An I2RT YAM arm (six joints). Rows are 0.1 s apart.
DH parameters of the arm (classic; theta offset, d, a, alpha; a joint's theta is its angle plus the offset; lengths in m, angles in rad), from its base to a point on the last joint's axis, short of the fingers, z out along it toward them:
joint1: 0 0.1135 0.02 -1.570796
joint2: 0 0 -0.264 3.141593
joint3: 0.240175 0 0.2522 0
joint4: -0.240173 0 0.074 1.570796
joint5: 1.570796 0 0 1.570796
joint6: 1.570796 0.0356 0 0
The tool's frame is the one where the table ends.
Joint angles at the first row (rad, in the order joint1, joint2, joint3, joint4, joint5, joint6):
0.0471, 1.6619, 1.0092, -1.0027, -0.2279, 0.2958
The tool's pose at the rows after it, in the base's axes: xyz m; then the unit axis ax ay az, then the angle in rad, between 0 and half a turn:
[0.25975 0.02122 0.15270 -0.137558 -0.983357 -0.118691 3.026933]
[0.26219 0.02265 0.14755 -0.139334 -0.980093 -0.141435 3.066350]
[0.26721 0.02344 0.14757 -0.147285 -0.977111 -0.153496 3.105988]
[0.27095 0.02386 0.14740 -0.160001 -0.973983 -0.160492 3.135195]
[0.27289 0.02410 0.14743 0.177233 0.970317 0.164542 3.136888]
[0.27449 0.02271 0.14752 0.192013 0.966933 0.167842 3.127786]
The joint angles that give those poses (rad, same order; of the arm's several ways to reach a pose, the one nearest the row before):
0.0471, 1.6615, 0.9455, -0.9253, -0.2546, 0.3160
0.0471, 1.6615, 0.9218, -0.8528, -0.2928, 0.3264
0.0471, 1.6615, 0.9211, -0.8044, -0.3092, 0.3504
0.0471, 1.6615, 0.9192, -0.7654, -0.3164, 0.3828
0.0471, 1.6615, 0.9184, -0.7456, -0.3206, 0.4217
0.0414, 1.6615, 0.9180, -0.7311, -0.3241, 0.4492

